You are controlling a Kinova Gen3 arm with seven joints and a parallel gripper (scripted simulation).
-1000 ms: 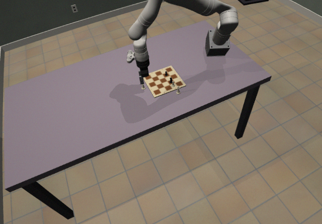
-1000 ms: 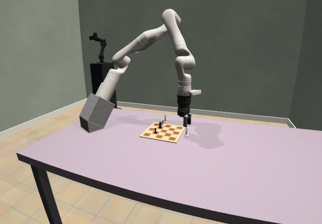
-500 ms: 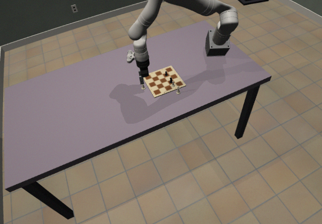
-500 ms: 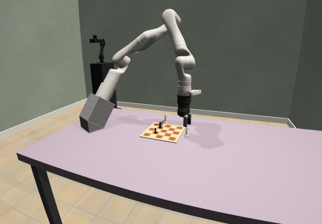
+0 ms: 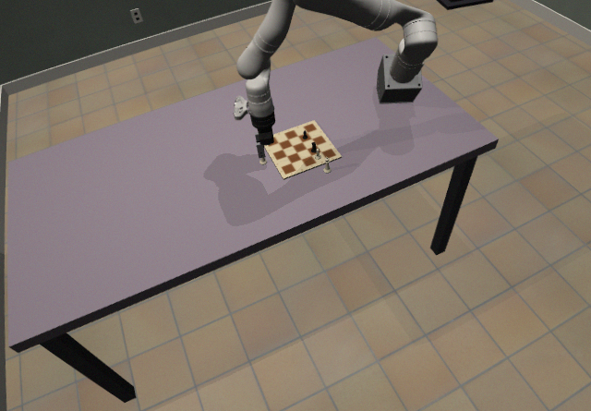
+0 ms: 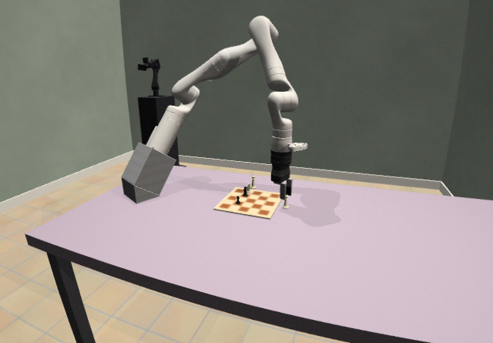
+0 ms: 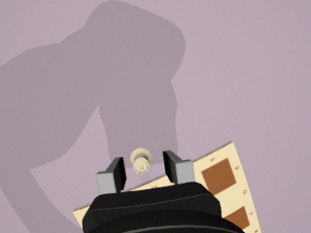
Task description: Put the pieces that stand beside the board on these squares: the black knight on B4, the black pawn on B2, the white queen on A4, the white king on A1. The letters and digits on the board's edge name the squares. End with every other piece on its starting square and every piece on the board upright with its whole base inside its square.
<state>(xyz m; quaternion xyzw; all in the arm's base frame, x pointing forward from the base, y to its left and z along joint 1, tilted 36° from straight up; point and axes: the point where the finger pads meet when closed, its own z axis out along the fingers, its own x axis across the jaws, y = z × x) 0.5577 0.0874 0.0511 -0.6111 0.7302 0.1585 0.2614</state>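
The black knight is 180 mm behind my hand, 10 mm to the left of it and 40 mm below it. Round my hand: black pawn 170 mm behind, 60 mm to the right, 40 mm below; then chessboard 140 mm behind, 20 mm to the right, 60 mm below.
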